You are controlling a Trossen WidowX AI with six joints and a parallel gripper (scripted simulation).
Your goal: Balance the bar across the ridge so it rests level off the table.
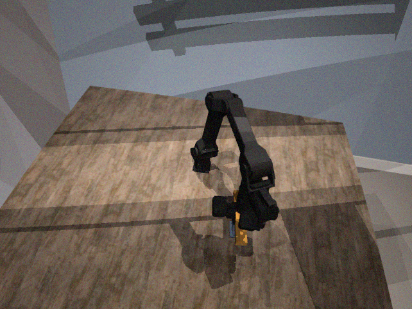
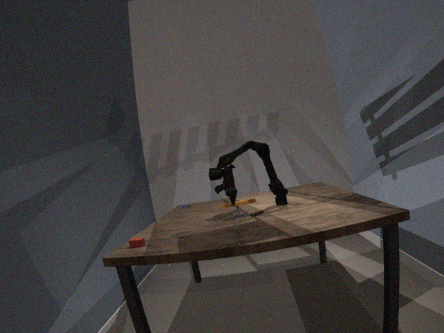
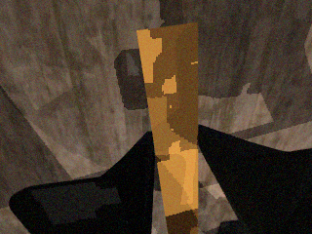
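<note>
My gripper tip is 30 mm past the yellow bar. From my gripper tip the other things lie so: red block 450 mm ahead, 340 mm to the left, 60 mm below; blue-violet piece 660 mm to the right, 450 mm ahead, 70 mm below.
</note>
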